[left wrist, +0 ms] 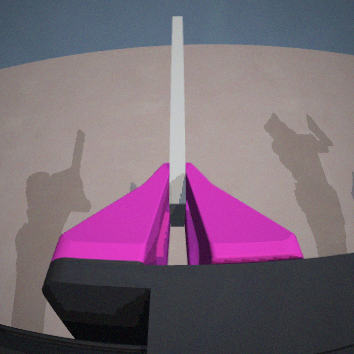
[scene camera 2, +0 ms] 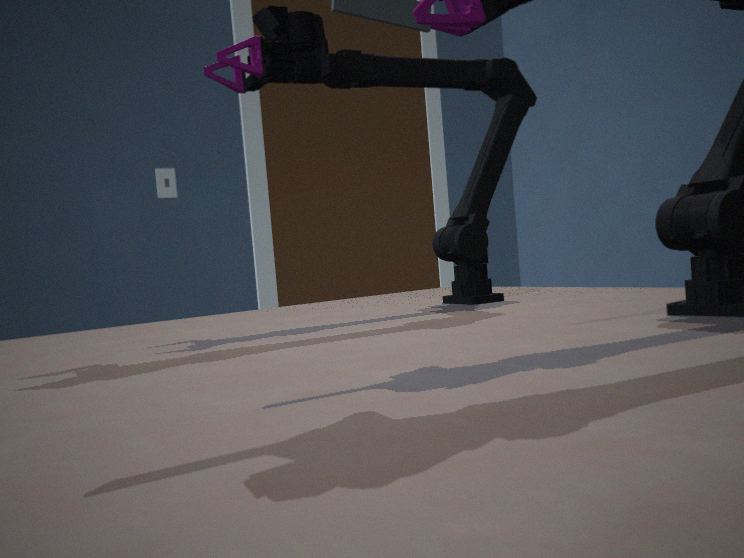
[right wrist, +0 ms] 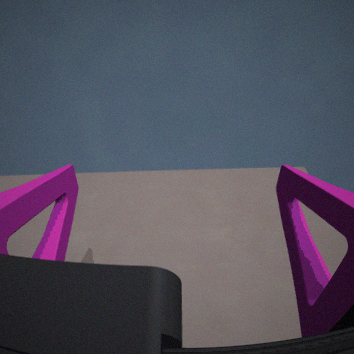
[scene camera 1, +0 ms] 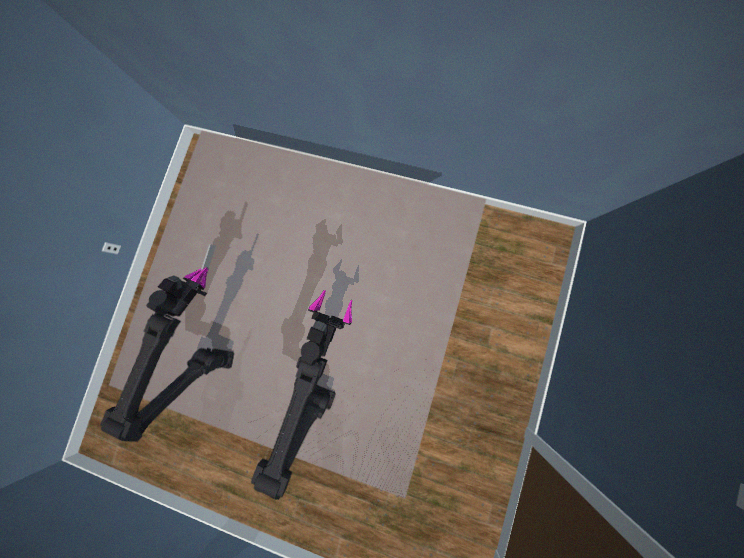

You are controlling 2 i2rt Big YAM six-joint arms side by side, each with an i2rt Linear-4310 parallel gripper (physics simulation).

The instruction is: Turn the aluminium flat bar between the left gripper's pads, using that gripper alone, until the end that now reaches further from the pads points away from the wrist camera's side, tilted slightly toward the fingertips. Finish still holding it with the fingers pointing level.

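Where they show: left gripper, fingertip midpoint: [left wrist: 177, 174] [scene camera 2: 413, 18] [scene camera 1: 206, 267]; right gripper, fingertip midpoint: [scene camera 2: 210, 64] [right wrist: 176, 176] [scene camera 1: 338, 295]; left arm's base, link origin: [scene camera 2: 721, 312] [scene camera 1: 222, 358]; right arm's base, link origin: [scene camera 2: 472, 301] [scene camera 1: 322, 396].
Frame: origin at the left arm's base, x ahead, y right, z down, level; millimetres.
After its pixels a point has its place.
Observation:
The aluminium flat bar [scene camera 1: 209, 254] {x 507, y 114, z -397 mm} [scene camera 2: 381, 14] {x 494, y 105, z -381 mm} [left wrist: 177, 100] {x 477, y 104, z -403 mm} is a pale grey strip held edge-on between the left gripper's magenta pads. Its long end reaches out past the fingertips, toward the top of the left wrist view. Its near end, a dark face, shows low between the fingers there. My left gripper [scene camera 1: 205, 271] {x 454, y 99, z -380 mm} [left wrist: 177, 174] {x 454, y 99, z -380 mm} is shut on the bar, high above the floor mat; in scene camera 2 it is partly cut off at the top edge. Its fingers seem tilted somewhat downward. My right gripper [scene camera 1: 337, 297] {x 425, y 672, z -486 mm} [scene camera 2: 213, 64] {x 425, y 672, z -486 mm} [right wrist: 176, 176] {x 425, y 672, z -486 mm} is wide open and empty, apart from the bar.
A pinkish mat [scene camera 1: 396, 270] {x 602, y 851, z 0 mm} [scene camera 2: 540, 480] {x 696, y -233, z 0 mm} lies under both arms and bears their shadows. Wooden floor [scene camera 1: 504, 336] shows around it. Blue walls surround the floor, and a brown door [scene camera 2: 354, 180] stands behind the right arm in scene camera 2.

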